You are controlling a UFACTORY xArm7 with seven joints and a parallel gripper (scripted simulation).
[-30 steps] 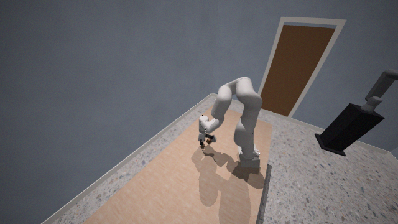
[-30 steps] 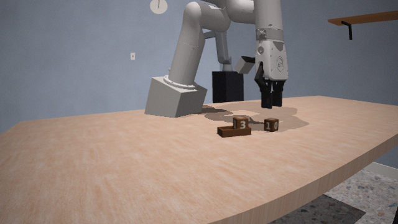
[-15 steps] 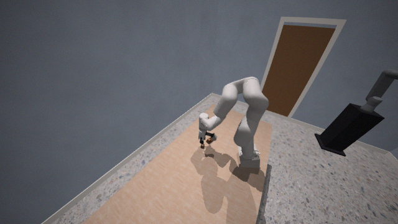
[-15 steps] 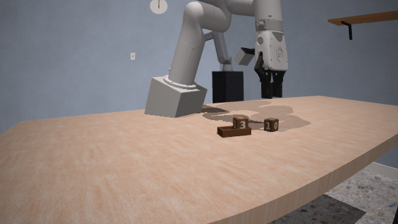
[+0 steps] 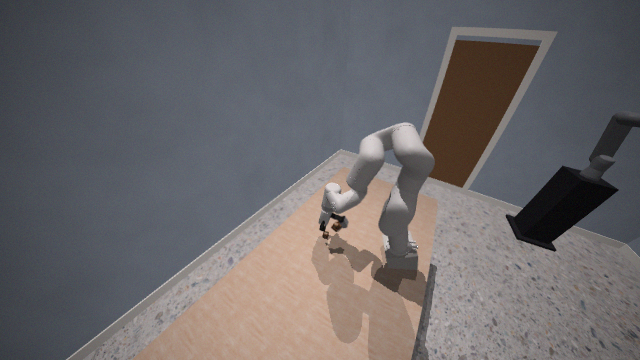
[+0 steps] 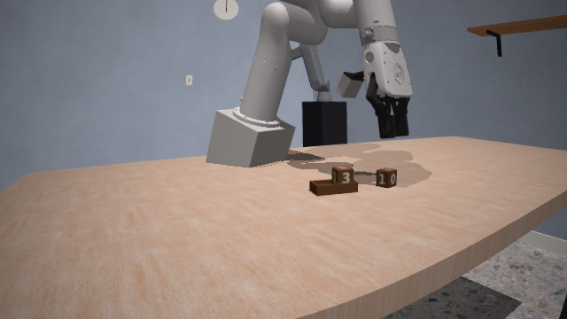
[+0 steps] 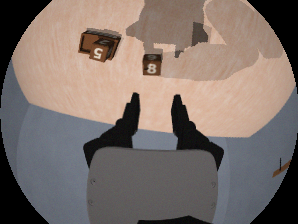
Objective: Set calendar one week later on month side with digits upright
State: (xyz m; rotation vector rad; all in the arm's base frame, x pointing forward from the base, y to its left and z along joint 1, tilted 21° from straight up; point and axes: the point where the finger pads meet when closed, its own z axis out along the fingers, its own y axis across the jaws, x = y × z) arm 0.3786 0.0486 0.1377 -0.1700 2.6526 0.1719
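The cube is 90 mm below my hand, 10 mm to the right of it and 10 mm behind it. Also, from my hand: brown wooden tray: 110 mm to the right, 100 mm below, 40 mm behind.
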